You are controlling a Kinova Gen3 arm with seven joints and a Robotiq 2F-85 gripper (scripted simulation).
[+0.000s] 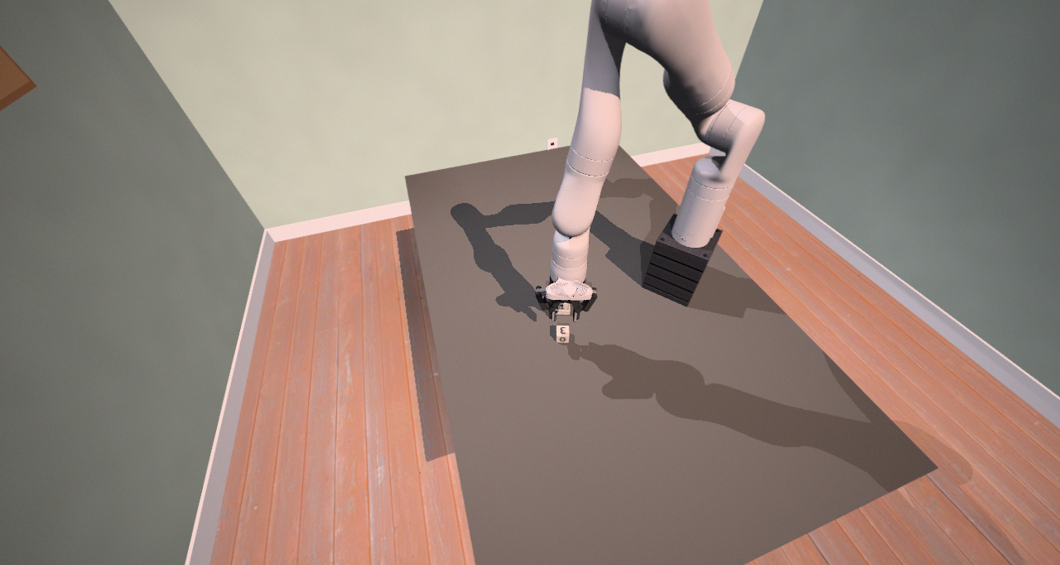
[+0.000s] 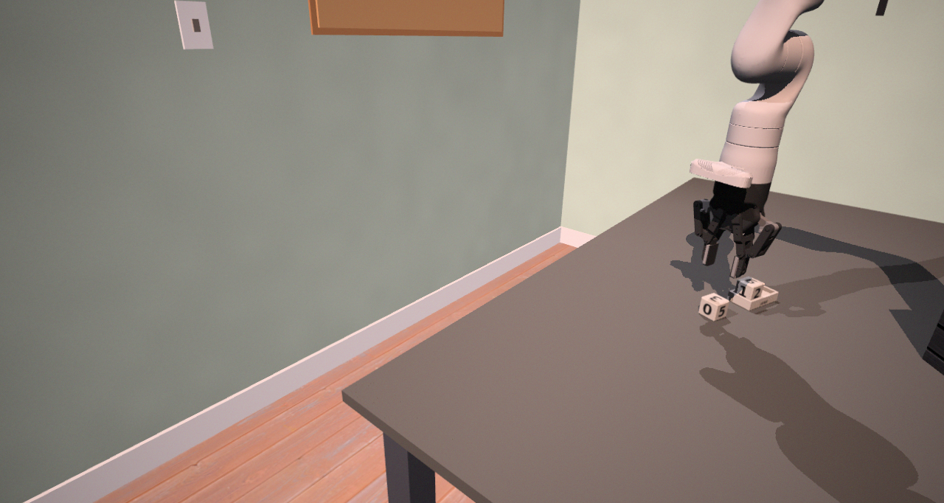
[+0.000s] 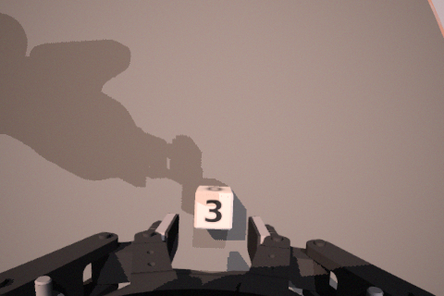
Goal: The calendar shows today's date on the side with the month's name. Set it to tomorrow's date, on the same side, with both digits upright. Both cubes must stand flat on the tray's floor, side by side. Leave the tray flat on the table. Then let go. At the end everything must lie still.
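My gripper is now 90 mm above the cube. Also, from my hand: pale tray: 100 mm to the right, 90 mm below, 60 mm behind.
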